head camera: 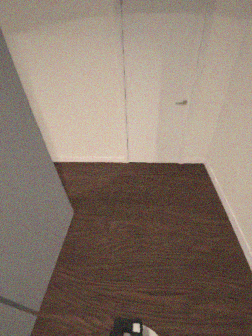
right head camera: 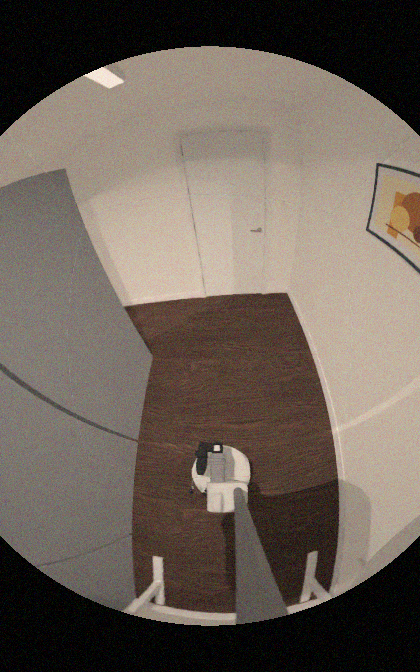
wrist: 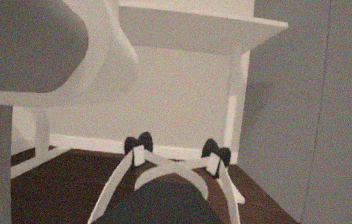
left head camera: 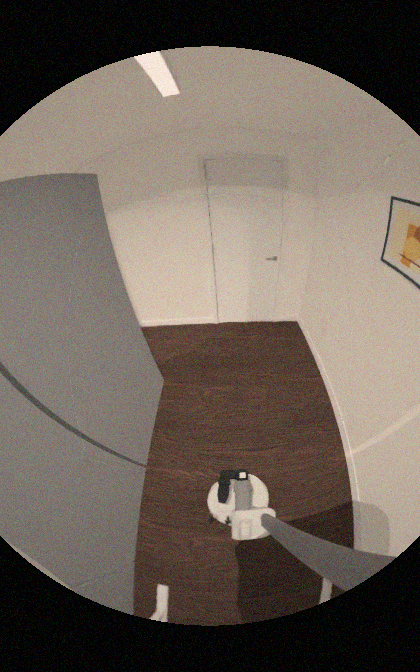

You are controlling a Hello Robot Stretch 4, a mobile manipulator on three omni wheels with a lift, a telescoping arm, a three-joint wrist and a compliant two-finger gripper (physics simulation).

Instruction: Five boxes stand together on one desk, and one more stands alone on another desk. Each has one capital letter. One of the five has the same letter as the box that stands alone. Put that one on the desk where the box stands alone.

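Places are measured from the robot's base along level axes (x ahead, y left, z up), in centimetres.
Where they show: gripper, fingertip midpoint: [right head camera: 197, 495] [wrist: 177, 147].
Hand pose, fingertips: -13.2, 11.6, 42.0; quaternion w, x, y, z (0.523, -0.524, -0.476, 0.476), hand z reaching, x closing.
Note:
After its pixels a point has its place, as x, y, z.
My gripper [wrist: 177, 147] {-13.2, 11.6, 42.0} is open in the wrist view, with its two dark fingertips apart and no object between them. A white desk [wrist: 200, 31] {-112.0, 26.3, 89.7} shows from below in the wrist view, beyond the fingertips, with one leg at its right. White feet of a desk [left head camera: 162, 595] [right head camera: 158, 575] {-114.3, 52.1, -0.3} show at the bottom of both side head views. No desk top surface shows, and neither the lettered boxes nor the lone box show in these views.
A tall grey partition [head camera: 30, 175] {86.0, 73.5, 81.9} [left head camera: 65, 300] [right head camera: 60, 300] {68.4, 73.8, 118.4} [wrist: 290, 110] stands at the left in the head views and at the right in the wrist view. A white door [head camera: 145, 100] {207.9, -9.3, 91.8} [left head camera: 235, 240] [right head camera: 215, 215] {208.1, -9.6, 107.7} is ahead. A wall with a framed picture [left head camera: 412, 242] [right head camera: 400, 212] {75.4, -97.7, 152.0} runs along the right.

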